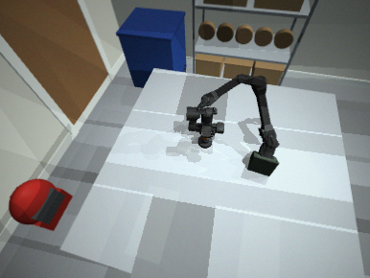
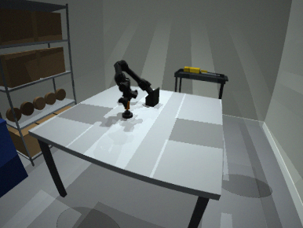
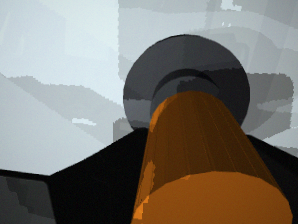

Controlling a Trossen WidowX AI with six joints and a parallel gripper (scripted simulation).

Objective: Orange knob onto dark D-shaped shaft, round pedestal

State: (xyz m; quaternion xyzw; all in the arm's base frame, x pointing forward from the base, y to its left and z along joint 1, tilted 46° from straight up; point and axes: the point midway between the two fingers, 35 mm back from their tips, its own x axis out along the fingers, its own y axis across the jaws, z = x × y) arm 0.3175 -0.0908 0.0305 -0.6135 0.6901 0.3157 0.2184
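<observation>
My gripper tip is 20 mm below the orange knob. Also, from my gripper tip: dark round pedestal: 40 mm below.
</observation>
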